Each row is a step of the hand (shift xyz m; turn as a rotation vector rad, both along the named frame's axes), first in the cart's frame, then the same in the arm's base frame.
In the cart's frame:
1: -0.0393 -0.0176 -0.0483 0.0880 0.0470 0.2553
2: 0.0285 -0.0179 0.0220 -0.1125 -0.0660 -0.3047
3: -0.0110 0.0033 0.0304 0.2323 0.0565 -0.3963
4: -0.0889 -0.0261 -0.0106 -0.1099 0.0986 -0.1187
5: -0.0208 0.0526 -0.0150 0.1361 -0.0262 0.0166
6: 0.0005 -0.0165 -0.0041 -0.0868 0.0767 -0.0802
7: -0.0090 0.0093 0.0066 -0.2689 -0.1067 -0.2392
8: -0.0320 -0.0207 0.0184 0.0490 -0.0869 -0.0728
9: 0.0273 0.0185 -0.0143 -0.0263 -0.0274 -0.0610
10: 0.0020 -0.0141 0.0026 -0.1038 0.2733 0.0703
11: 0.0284 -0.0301 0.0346 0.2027 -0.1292 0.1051
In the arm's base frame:
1: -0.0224 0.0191 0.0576 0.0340 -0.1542 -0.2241
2: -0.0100 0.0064 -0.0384 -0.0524 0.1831 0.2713
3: -0.0056 -0.0300 -0.0112 0.1958 0.4079 0.0976
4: -0.0535 -0.0345 0.0681 0.0713 -0.0097 0.1753
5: 0.0437 -0.0191 0.0340 0.0208 0.0754 -0.1156
6: -0.0144 0.0090 -0.0005 0.0531 -0.0173 0.1294
7: 0.0044 -0.0133 0.0039 -0.1550 0.0583 0.3369
8: -0.0332 -0.0250 0.0081 -0.0517 0.1121 -0.0031
9: 0.0289 0.0200 -0.0077 -0.0249 0.0394 0.0547
10: -0.0127 0.0041 -0.0055 0.2050 -0.2062 0.0764
11: -0.0233 0.0012 -0.0486 -0.0649 0.0840 -0.2399

